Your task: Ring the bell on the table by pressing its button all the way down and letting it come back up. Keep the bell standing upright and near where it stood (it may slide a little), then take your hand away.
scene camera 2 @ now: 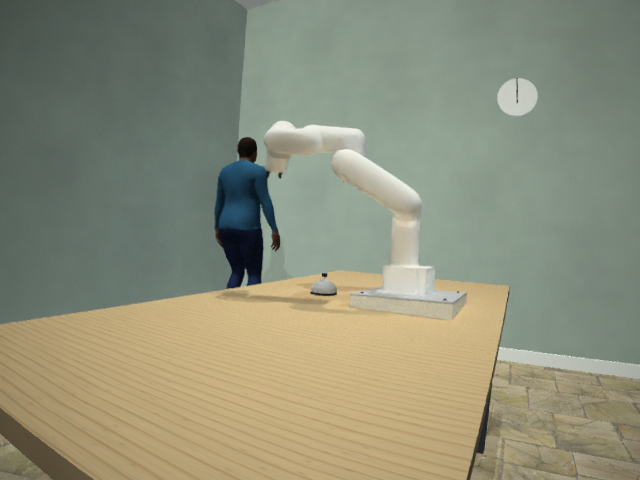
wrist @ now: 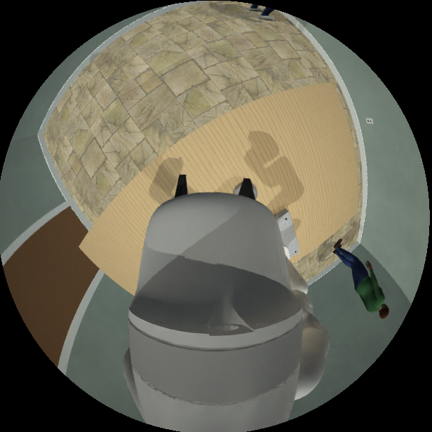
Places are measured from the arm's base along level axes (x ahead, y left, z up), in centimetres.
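Pixels of known places: end effector, tool point: (scene camera 2: 273, 174); arm's base, origin of the base link: (scene camera 2: 403, 292).
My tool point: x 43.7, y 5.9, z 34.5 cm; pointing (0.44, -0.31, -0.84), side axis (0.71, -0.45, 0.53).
Ahead of a thing's pixels: the offset from my tool point to its top centre. Level surfaces: height alone.
The bell @(dy -6.5, dx -17.1, dz -31.5 cm) (scene camera 2: 324, 288) (wrist: 254, 191) stands upright on the wooden table @(dz -38.1 cm) (scene camera 2: 248, 377) (wrist: 315, 115), a silver dome with a dark rim. Its black button @(dy -6.5, dx -17.1, dz -31.5 cm) (scene camera 2: 324, 274) stands up on top in the scene view. My gripper (scene camera 2: 274, 175) (wrist: 215, 177) is open and empty, its two black fingers wide apart. It hangs high above the table, left of the bell in the scene view. In the wrist view the right finger covers the middle of the bell, and the button cannot be made out there.
The arm's base plate (scene camera 2: 403, 305) (wrist: 286, 226) lies right of the bell in the scene view. A person in a blue top (scene camera 2: 240, 196) stands behind the table's far edge. A person in green (wrist: 369, 292) shows in the wrist view. Arm shadows fall on the table.
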